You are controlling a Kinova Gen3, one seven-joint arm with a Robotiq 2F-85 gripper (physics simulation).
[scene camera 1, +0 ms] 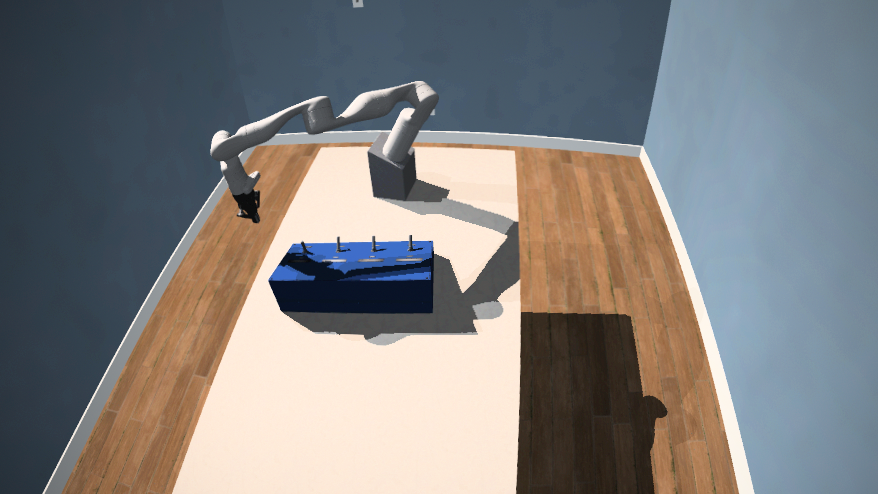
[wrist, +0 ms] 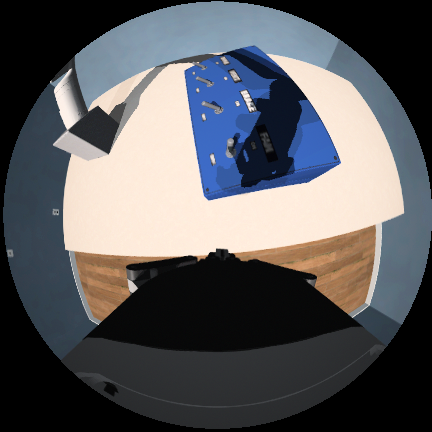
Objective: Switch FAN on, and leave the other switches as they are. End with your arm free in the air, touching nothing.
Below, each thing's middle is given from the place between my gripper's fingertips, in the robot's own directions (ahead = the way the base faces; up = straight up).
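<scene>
I see the blue switch box [scene camera 1: 392, 278] 110 mm below my hand, 30 mm ahead of it and 360 mm to the left of it.
</scene>
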